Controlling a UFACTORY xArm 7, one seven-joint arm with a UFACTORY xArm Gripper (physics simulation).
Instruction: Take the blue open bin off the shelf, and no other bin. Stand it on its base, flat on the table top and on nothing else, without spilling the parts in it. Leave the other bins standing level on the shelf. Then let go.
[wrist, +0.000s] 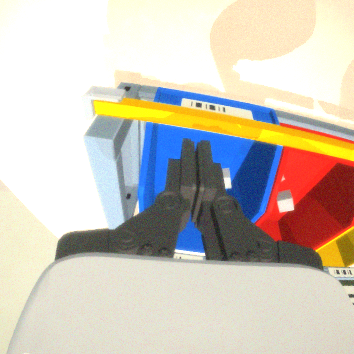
I see my gripper (191, 157) and a blue open bin (252, 164).
